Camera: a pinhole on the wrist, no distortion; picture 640 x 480 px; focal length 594.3 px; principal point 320.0 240.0 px. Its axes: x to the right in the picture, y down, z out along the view. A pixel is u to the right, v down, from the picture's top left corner.
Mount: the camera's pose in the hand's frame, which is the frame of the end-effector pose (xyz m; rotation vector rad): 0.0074 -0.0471 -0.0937 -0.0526 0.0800 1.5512
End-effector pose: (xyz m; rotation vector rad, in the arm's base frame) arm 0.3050 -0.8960 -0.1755 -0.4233 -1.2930 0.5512
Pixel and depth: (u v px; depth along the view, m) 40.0 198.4 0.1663
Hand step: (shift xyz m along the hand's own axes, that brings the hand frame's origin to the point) 0.0207 -0.1114 0.0784
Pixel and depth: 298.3 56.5 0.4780
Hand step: 0.1634 -0.0270 0.3815
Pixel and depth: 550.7 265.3 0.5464
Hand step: -0.0021 0.2108 0.4331
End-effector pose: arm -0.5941 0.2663 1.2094 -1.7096 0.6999 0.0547
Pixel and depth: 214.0 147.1 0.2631
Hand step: 0.0525 -0.0724 0.1717
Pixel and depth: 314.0 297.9 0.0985
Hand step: -0.0004 -0.0396 0.0047
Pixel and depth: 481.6 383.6 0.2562
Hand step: -0.0486 0.0451 0.1567
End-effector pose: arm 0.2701 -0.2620 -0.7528 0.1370 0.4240 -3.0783
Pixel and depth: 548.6 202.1 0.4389
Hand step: 0.0464 0.1576 0.3288
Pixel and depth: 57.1 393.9 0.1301
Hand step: -0.0249 -0.0928 0.0414
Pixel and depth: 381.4 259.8 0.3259
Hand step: 0.0031 0.0141 0.2283
